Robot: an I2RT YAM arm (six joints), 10 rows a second.
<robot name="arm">
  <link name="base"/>
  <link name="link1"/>
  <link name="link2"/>
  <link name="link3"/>
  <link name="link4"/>
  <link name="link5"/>
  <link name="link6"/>
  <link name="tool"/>
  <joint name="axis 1" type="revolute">
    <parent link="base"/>
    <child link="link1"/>
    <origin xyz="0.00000 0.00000 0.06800"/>
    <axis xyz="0 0 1"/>
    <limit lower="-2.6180" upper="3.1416"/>
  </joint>
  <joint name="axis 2" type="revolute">
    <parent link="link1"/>
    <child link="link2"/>
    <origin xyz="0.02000 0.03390 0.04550" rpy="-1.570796 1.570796 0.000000"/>
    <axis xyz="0 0 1"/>
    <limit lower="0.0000" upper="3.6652"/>
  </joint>
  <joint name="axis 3" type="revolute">
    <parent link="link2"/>
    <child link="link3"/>
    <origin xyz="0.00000 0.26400 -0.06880" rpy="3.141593 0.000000 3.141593"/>
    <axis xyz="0 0 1"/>
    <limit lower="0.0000" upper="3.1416"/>
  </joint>
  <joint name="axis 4" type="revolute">
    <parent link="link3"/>
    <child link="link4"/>
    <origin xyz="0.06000 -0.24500 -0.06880" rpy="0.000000 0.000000 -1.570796"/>
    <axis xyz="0 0 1"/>
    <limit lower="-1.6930" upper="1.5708"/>
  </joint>
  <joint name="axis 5" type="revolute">
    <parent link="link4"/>
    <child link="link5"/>
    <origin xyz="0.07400 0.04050 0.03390" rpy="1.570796 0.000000 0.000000"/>
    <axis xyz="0 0 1"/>
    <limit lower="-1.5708" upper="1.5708"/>
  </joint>
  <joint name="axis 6" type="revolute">
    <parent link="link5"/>
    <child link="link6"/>
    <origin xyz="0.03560 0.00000 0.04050" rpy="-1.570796 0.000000 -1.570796"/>
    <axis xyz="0 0 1"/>
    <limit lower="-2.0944" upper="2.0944"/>
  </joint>
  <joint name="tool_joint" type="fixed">
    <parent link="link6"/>
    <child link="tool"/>
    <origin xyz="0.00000 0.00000 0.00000" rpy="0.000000 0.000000 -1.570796"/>
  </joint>
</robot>
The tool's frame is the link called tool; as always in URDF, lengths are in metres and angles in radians.
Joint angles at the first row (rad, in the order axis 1, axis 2, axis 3, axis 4, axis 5, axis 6):
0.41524, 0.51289, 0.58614, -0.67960, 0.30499, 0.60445
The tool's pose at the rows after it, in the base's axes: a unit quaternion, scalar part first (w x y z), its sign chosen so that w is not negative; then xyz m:
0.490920, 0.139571, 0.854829, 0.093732, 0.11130, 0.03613, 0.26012
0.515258, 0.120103, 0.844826, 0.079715, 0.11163, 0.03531, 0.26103
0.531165, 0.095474, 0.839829, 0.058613, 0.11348, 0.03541, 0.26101
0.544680, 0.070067, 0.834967, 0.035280, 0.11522, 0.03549, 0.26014
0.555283, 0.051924, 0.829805, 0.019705, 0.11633, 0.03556, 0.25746
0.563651, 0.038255, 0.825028, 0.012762, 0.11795, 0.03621, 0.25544
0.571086, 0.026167, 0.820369, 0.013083, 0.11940, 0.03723, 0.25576
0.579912, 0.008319, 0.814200, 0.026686, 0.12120, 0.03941, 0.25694
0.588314, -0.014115, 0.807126, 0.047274, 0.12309, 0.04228, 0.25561
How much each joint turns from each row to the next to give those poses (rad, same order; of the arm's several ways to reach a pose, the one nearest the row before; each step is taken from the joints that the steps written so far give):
-0.00190, -0.02973, -0.01639, 0.03510, 0.02748, -0.05302
-0.00155, -0.01912, -0.01642, 0.04727, 0.02096, -0.06639
-0.00002, -0.00264, -0.01221, 0.03895, 0.01944, -0.07516
0.00008, -0.00266, -0.01447, 0.03774, 0.01914, -0.07778
-0.00005, -0.00767, -0.02102, 0.03700, 0.01140, -0.05649
-0.00045, -0.00225, -0.01716, 0.03667, -0.00006, -0.03893
0.00005, 0.00113, -0.00724, 0.03011, -0.01064, -0.02783
0.00002, 0.00228, -0.00688, 0.03968, -0.03852, -0.02479
-0.00004, 0.00000, -0.01792, 0.04996, -0.05572, -0.02328

